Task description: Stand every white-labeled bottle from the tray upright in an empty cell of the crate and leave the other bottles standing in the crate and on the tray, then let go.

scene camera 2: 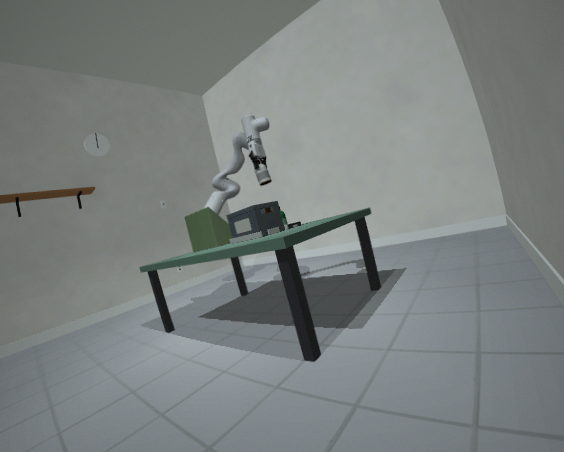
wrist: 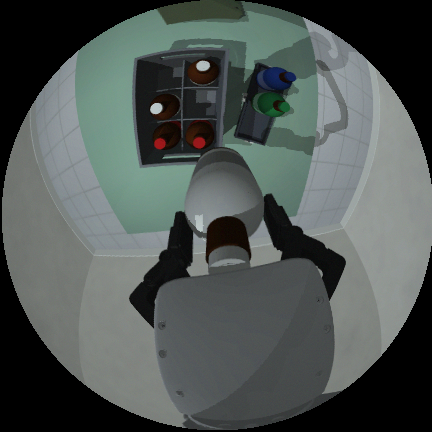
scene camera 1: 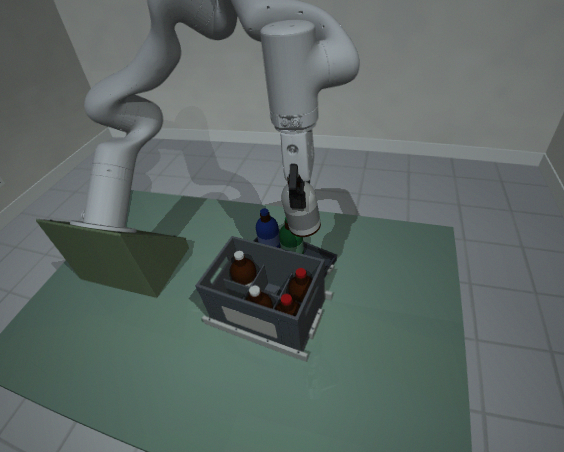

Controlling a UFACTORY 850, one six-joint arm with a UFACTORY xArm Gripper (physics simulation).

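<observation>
My gripper (scene camera 1: 297, 200) (scene camera 2: 259, 164) (wrist: 225, 213) is shut on a pale bottle (scene camera 1: 306, 220) (scene camera 2: 263, 176) (wrist: 227, 187) with a brown neck and white label, cap up, high above table level. The grey crate (scene camera 1: 287, 332) (scene camera 2: 270, 220) (wrist: 136, 110) has six cells. In the wrist view, brown white-capped bottles stand in its top right cell (wrist: 203, 71) and middle left cell (wrist: 165, 105); red-capped bottles stand bottom left (wrist: 167, 135) and bottom right (wrist: 200, 134). Top left and middle right cells are empty. The tray (wrist: 253, 127) holds a blue bottle (scene camera 1: 267, 231) (wrist: 274, 78) and a green bottle (scene camera 1: 290, 239) (wrist: 270, 104).
Pale rails (scene camera 1: 255, 338) lie along the crate's foot on the green table (scene camera 1: 390, 320) (scene camera 2: 325, 228). A green block (scene camera 1: 110, 262) (scene camera 2: 205, 232) stands beneath the arm's base. The tray stands close beside the crate, on its far side in scene camera 1.
</observation>
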